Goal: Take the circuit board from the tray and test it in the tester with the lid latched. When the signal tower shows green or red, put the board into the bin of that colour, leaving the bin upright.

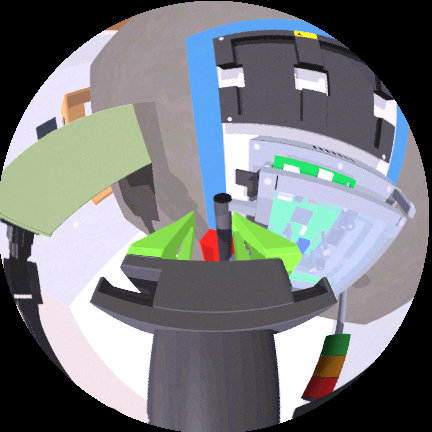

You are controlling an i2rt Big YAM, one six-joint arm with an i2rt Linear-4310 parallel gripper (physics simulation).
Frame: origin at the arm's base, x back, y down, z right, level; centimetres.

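Seen in the pictures: gripper, fingertip midpoint: point(213, 216); arm's base, link origin: point(22, 216).
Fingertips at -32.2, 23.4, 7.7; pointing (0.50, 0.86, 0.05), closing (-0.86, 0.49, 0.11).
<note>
Pixels of each thing's top centre, then the offset from my fingertips to it, as dx, dy, dz. "spot": a spot on its surface instead.
- black-capped lever, surface spot: point(223, 200) spot: -1.2, +0.0, -2.1
- grey tester, surface spot: point(257, 149) spot: -2.7, +5.1, -5.3
- signal tower, surface spot: point(331, 366) spot: -21.2, -9.1, +11.1
- red object, top centre: point(228, 271) +2.0, +6.4, +22.5
- dark slotted fixture, surface spot: point(265, 102) spot: -2.9, +9.3, -10.5
My gripper point(213, 216) has bright green fingers standing a little apart, with nothing gripped. A black-capped lever point(223, 200) rises at the gap between the fingertips, beside the tester's left side; whether a finger touches it I cannot tell. The grey tester point(257, 149) is at the right, its clear lid point(362, 245) lying over a green circuit board point(285, 210). I cannot tell whether the lid is latched. The signal tower point(331, 366), at the lower right, has green, amber and red segments; none looks clearly lit. A red object point(209, 245) shows partly behind the fingers.
A dark slotted fixture point(265, 102) with a yellow label lies beyond the tester, inside a blue border point(202, 120). A pale green panel point(80, 162) stands at the left, with an orange-brown frame point(66, 111) behind it. A black jointed object point(22, 280) is at the far left.
</note>
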